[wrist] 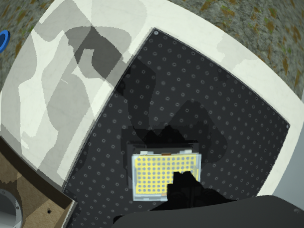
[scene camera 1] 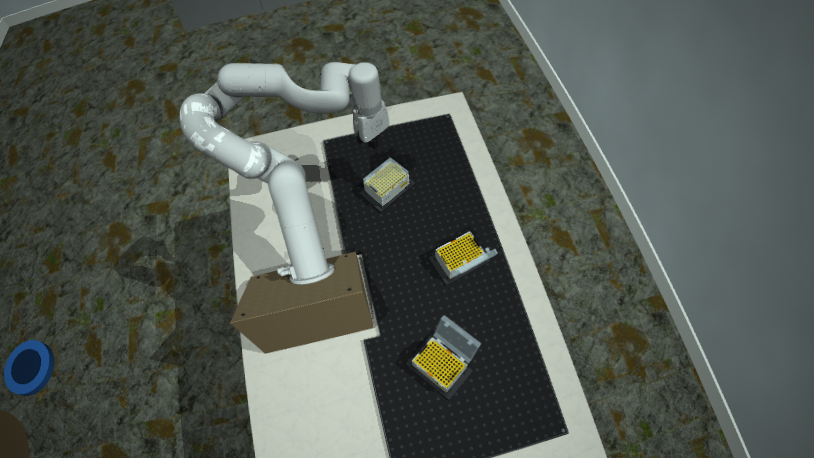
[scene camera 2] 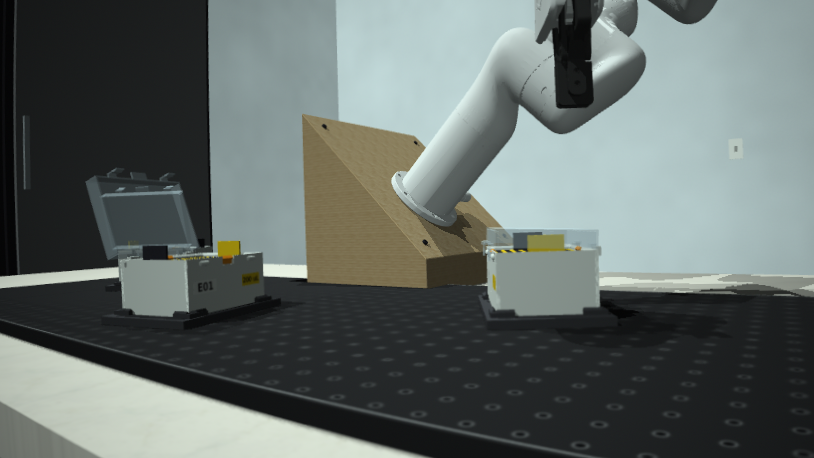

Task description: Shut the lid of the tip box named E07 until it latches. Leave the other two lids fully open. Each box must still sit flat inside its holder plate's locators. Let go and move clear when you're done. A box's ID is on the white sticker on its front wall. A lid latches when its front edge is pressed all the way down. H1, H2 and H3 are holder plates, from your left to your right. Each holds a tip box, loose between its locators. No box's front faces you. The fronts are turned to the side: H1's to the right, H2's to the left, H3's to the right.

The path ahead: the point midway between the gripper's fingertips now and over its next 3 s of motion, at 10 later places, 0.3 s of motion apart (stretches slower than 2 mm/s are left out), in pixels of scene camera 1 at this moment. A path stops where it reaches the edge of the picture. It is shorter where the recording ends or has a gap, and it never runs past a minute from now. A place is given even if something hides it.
My gripper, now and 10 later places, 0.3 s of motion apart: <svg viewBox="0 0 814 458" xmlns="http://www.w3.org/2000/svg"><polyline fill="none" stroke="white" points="373,146 374,146 376,150 380,156 384,161 388,167 391,173 392,174 392,175 392,177 392,178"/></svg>
